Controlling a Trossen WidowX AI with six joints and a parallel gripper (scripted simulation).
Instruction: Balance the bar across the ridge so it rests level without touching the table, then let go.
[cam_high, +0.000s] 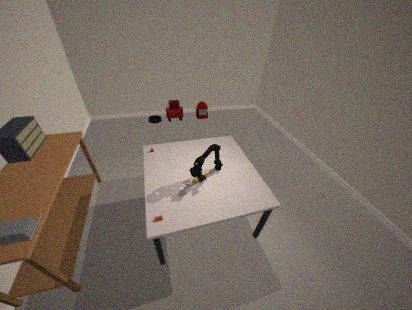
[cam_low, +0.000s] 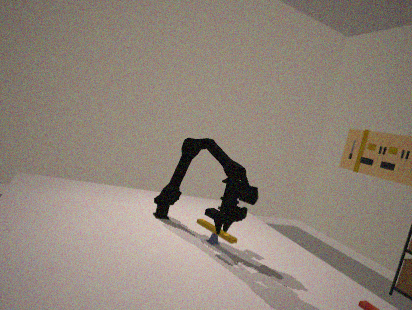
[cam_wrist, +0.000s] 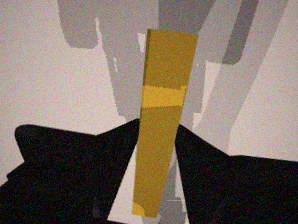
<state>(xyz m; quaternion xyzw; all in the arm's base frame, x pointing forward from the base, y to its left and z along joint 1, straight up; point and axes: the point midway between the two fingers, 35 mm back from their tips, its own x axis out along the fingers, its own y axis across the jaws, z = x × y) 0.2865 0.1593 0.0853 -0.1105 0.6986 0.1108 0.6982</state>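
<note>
My gripper tip is now 3 cm past the yellow bar and 1 cm to the left of it.
</note>
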